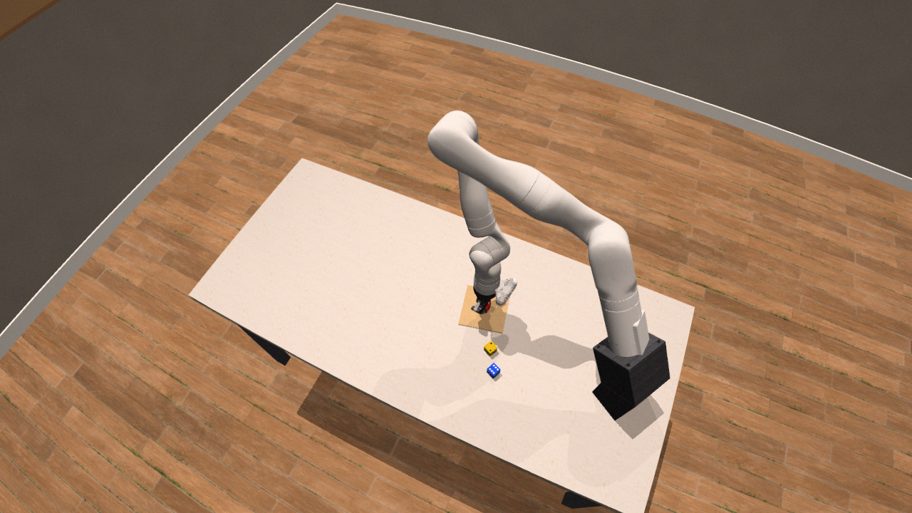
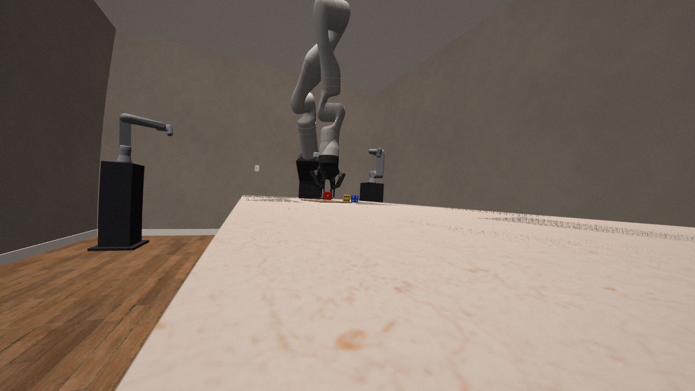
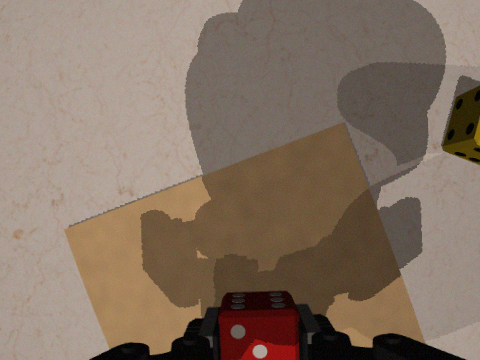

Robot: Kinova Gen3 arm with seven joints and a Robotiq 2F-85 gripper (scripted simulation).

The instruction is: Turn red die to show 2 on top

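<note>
Now: the red die 10 mm below my hand. Round my hand: blue die 110 mm behind, 180 mm to the left, 10 mm below; yellow die 70 mm behind, 120 mm to the left, 10 mm below; tan mat 30 mm below.
</note>
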